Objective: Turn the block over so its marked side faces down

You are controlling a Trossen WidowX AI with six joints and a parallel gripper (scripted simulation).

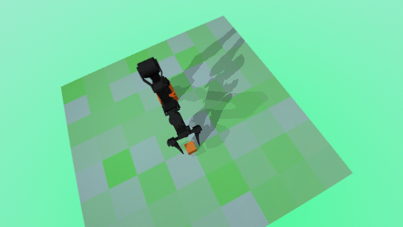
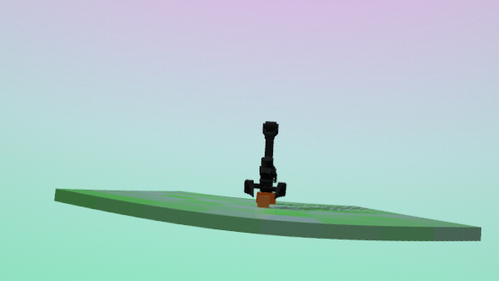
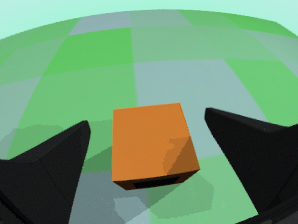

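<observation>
Now: the orange block 3 cm behind my gripper tip and 2 cm below it.
</observation>
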